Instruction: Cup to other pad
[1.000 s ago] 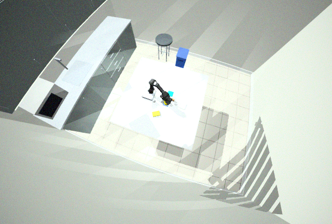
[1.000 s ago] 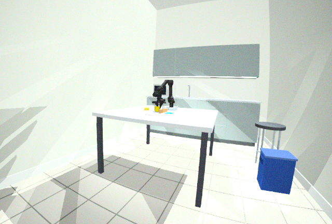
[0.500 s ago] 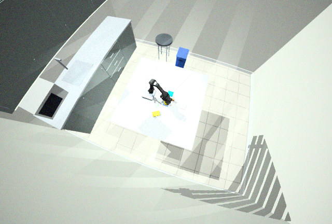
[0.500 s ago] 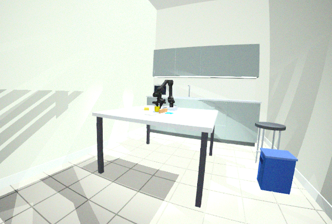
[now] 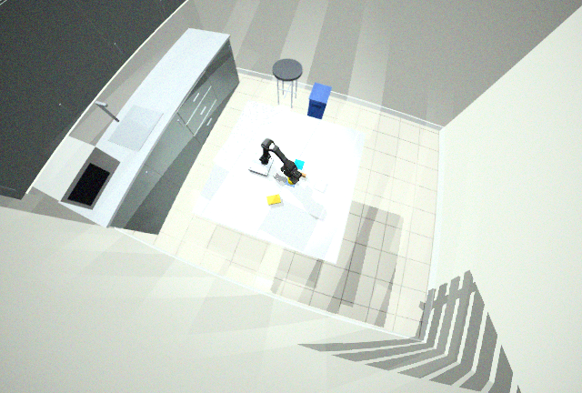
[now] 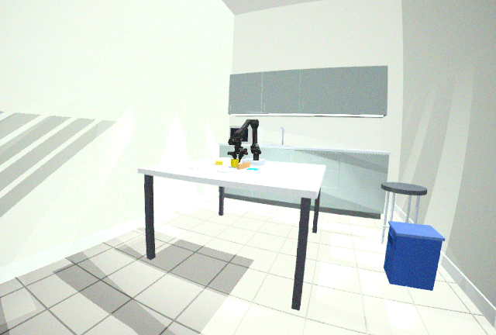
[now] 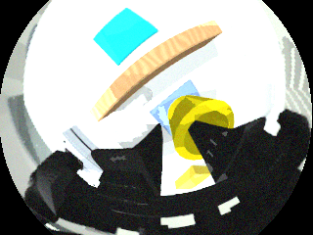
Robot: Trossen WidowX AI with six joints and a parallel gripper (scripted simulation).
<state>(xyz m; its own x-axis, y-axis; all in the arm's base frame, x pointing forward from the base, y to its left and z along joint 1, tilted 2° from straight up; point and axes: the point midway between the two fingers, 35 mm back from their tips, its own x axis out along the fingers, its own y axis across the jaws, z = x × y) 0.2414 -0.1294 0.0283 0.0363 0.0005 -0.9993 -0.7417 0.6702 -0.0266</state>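
Right now the yellow cup is 20 mm ahead of my gripper tip and 20 mm to the right of it. The rest, counted from my gripper tip: light blue pad (20 mm ahead, 20 mm to the right, 40 mm below); then wooden block (40 mm ahead, 70 mm to the left, 20 mm below).
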